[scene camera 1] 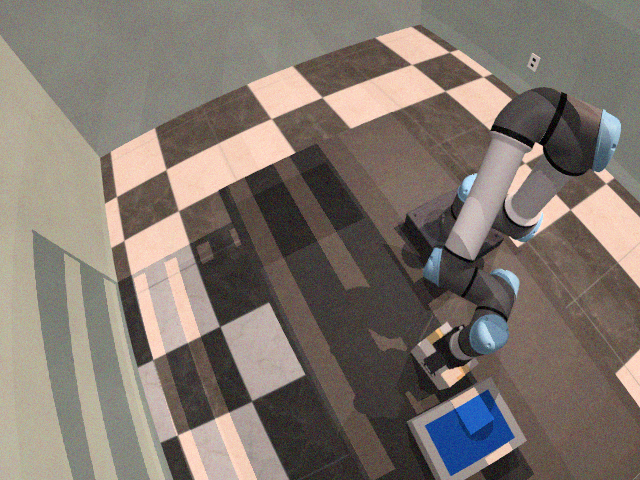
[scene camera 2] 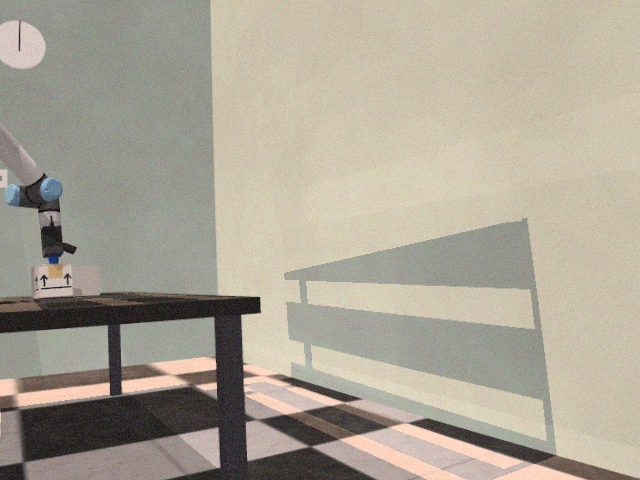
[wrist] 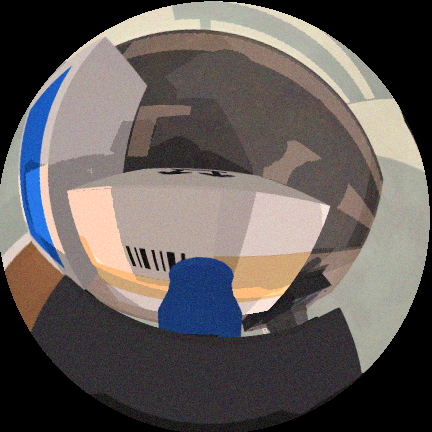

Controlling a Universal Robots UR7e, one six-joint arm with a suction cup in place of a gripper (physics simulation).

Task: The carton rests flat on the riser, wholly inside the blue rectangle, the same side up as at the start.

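Frame: origin at the arm's base, x ahead, y left, z up, level; millimetres.
Seen in the pictures: hand at its tool point: (wrist: 205, 264); arm's base at its link origin: (wrist: 285, 315).
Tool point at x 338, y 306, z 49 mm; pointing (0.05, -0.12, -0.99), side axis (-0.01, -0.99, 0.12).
Offsets run from my tool point to a thing's top centre.
The carton @(5 mm back, 9 mm left, 15 mm up) (scene camera 1: 425, 351) (scene camera 2: 51, 283) (wrist: 181, 217) is white with a tan tape band, a barcode on top and up-arrows on its side. It stands upright on the dark table (scene camera 2: 154, 305), right beside the grey riser @(70 mm ahead, 219 mm left, 11 mm up) (scene camera 1: 421, 421) (scene camera 2: 87, 280) (wrist: 92, 104) and outside it. The blue rectangle @(70 mm ahead, 219 mm left, 11 mm up) (scene camera 1: 454, 444) (wrist: 34, 128) on top of the riser holds no carton. My blue suction cup (scene camera 1: 438, 361) (scene camera 2: 52, 256) (wrist: 200, 278) sits straight down on the tape band on the carton's top, with the wrist directly above it.
The arm's base (scene camera 1: 429, 222) is mounted on the table behind the carton. The table's front edge and leg (scene camera 2: 230, 387) are at the left in scene camera 2. Walls stand behind the table and to its side.
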